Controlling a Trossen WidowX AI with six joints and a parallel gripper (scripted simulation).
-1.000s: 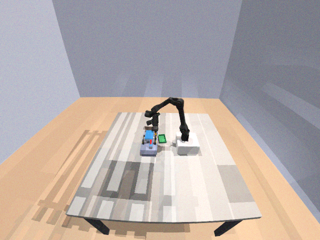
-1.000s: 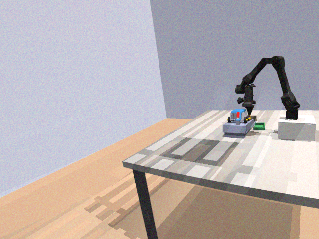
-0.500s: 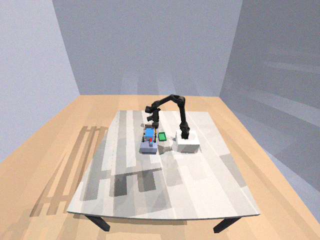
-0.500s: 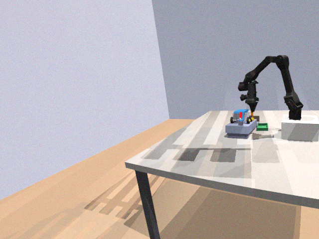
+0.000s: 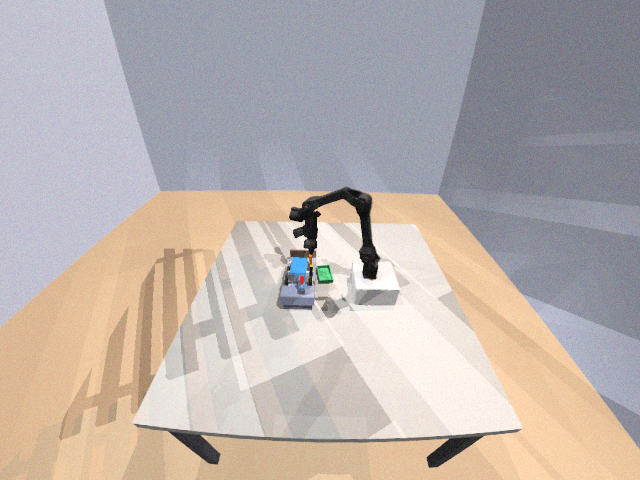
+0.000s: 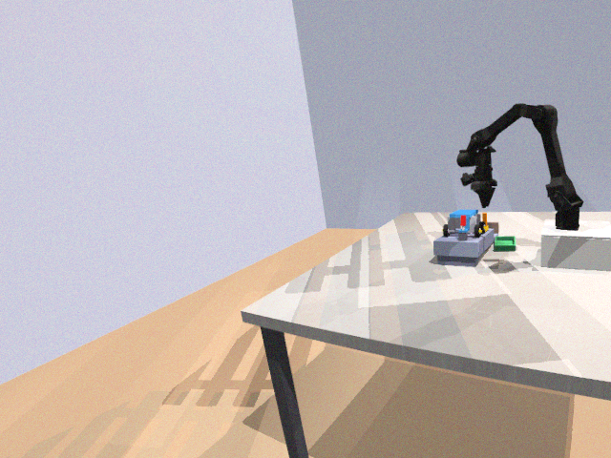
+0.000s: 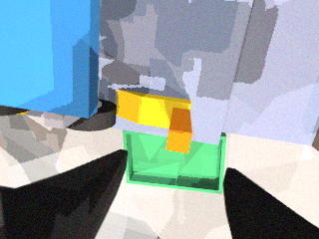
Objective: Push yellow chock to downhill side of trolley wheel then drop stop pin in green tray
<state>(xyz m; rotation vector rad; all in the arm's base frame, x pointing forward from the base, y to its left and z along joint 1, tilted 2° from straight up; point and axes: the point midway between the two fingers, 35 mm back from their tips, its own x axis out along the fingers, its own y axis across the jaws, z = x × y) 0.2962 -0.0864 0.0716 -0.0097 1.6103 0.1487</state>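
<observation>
The red-headed stop pin is 1 cm ahead of my gripper tip, 21 cm to the left of it and 2 cm below it. Also, from my gripper tip: yellow chock (3 cm to the left, 6 cm below); then trolley (4 cm ahead, 12 cm to the left, 4 cm below); then grey ramp block (4 cm ahead, 12 cm to the left, 10 cm below).
</observation>
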